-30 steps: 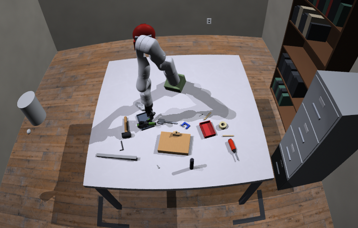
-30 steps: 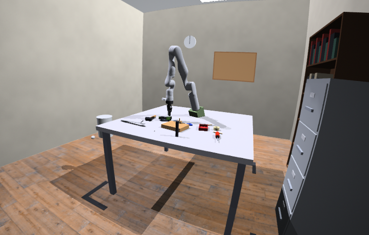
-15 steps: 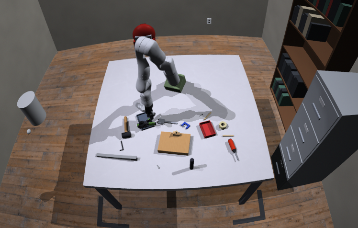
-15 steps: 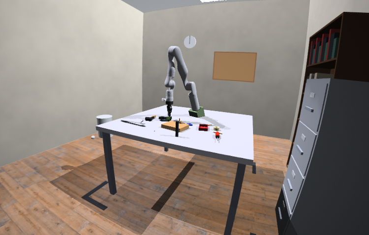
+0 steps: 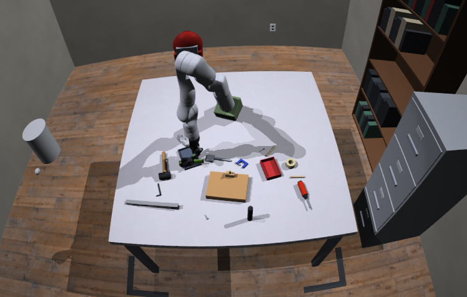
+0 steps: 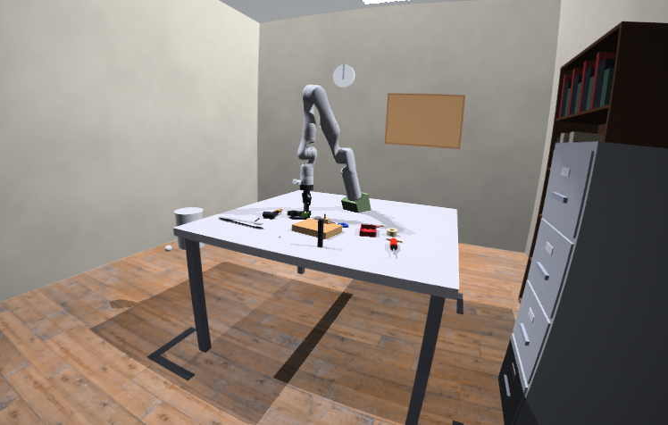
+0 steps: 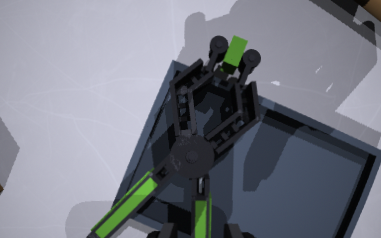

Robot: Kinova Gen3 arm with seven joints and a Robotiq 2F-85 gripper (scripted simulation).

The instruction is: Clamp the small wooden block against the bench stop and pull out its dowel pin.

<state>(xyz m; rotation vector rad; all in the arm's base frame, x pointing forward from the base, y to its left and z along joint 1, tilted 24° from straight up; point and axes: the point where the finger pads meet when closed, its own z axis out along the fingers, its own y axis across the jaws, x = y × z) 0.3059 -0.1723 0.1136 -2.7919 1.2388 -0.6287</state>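
Now: hand 10 mm past the dark grey tray, 40 mm to the left of it and 50 mm above it. The rest, counted from my hand: round dowel pin 150 mm ahead, 180 mm to the left; then grey t-shaped tool 20 mm ahead, 110 mm to the left, 50 mm below; then wooden block 150 mm ahead, 180 mm to the left, 10 mm below.
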